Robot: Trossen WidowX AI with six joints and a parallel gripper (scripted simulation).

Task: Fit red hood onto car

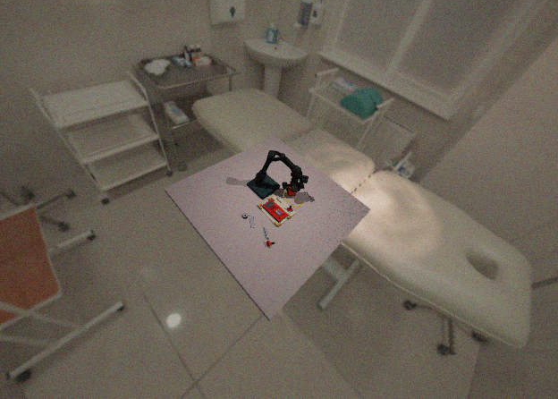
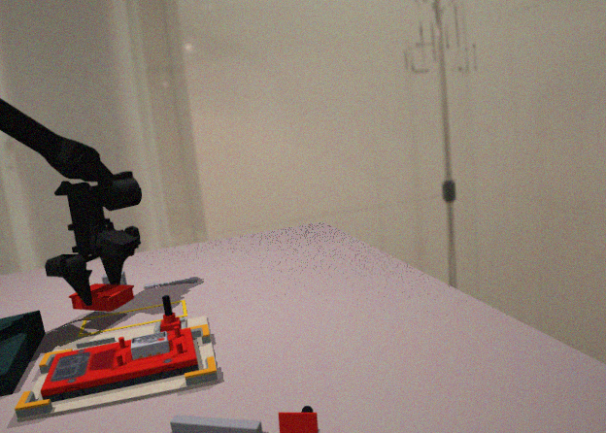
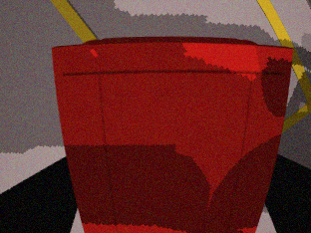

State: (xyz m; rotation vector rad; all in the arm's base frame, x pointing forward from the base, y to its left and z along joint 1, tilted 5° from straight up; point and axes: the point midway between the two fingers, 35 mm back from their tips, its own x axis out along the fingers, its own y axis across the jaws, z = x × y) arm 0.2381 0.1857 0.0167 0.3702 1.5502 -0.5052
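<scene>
Right now my gripper tip is 240 mm to the left of the grey engine block, 100 mm short of it and 10 mm above it. The rest, counted from my gripper tip: red hood 10 mm above.
</scene>
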